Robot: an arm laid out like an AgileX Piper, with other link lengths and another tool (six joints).
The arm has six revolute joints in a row. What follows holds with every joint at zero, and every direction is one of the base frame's. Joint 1 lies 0.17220 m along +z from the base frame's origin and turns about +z. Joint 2 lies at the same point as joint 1 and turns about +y. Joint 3 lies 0.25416 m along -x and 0.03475 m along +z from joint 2 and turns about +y. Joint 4 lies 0.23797 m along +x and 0.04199 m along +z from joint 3 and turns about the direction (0.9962, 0, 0.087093). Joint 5 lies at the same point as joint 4 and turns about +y. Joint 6 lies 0.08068 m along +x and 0.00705 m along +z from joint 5 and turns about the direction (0.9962, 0, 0.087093). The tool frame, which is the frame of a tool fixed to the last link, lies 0.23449 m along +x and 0.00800 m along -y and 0.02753 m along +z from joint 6; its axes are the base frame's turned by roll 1.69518, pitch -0.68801 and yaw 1.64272 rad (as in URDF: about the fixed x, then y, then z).
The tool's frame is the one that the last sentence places.
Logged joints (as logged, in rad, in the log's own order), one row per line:
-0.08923 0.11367 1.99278 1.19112 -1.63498 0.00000
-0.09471 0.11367 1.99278 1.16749 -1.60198 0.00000
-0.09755 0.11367 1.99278 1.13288 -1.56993 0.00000
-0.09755 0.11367 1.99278 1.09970 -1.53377 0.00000
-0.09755 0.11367 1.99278 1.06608 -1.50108 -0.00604
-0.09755 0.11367 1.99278 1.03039 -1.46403 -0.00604
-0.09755 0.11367 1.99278 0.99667 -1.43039 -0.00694
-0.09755 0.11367 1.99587 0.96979 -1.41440 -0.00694
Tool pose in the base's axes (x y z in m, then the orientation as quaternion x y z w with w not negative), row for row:
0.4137 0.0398 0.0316 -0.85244 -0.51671 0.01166 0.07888
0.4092 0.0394 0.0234 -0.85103 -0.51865 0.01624 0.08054
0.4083 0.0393 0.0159 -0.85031 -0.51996 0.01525 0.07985
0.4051 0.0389 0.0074 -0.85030 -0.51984 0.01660 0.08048
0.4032 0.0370 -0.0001 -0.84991 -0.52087 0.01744 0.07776
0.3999 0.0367 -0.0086 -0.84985 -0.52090 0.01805 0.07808
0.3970 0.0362 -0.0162 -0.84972 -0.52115 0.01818 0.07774
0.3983 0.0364 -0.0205 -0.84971 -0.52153 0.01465 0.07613
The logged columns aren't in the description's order. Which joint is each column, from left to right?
Columns, left to right: joint 6, joint 1, joint 2, joint 5, joint 3, joint 4.
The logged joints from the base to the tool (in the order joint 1, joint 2, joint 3, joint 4, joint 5, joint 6), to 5 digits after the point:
0.11367 1.99278 -1.63498 0.00000 1.19112 -0.08923
0.11367 1.99278 -1.60198 0.00000 1.16749 -0.09471
0.11367 1.99278 -1.56993 0.00000 1.13288 -0.09755
0.11367 1.99278 -1.53377 0.00000 1.09970 -0.09755
0.11367 1.99278 -1.50108 -0.00604 1.06608 -0.09755
0.11367 1.99278 -1.46403 -0.00604 1.03039 -0.09755
0.11367 1.99278 -1.43039 -0.00694 0.99667 -0.09755
0.11367 1.99587 -1.41440 -0.00694 0.96979 -0.09755

